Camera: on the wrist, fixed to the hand. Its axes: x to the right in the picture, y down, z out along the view.
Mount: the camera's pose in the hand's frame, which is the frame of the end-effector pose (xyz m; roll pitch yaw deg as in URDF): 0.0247 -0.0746 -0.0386 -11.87 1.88 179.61
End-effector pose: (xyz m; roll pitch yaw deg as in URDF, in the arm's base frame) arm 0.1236 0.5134 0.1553 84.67 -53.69 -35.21
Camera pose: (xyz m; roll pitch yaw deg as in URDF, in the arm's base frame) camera 0.2050 0.4945 0.1291 -99.11 53.43 141.59
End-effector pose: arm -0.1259 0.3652 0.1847 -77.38 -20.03 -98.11
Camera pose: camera -0.1795 0.3717 0.2536 66.17 20.81 83.76
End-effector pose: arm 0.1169 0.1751 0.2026 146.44 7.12 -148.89
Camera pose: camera 0.1400 0.0915 0.1905 -158.20 -8.90 30.39
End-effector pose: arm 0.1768 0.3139 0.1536 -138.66 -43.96 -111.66
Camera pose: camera 0.2186 0.3366 0.2271 128.23 42.79 70.43
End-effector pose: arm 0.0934 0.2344 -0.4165 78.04 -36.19 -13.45
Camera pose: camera 0.1645 0.2403 -0.4673 -91.31 36.17 164.17
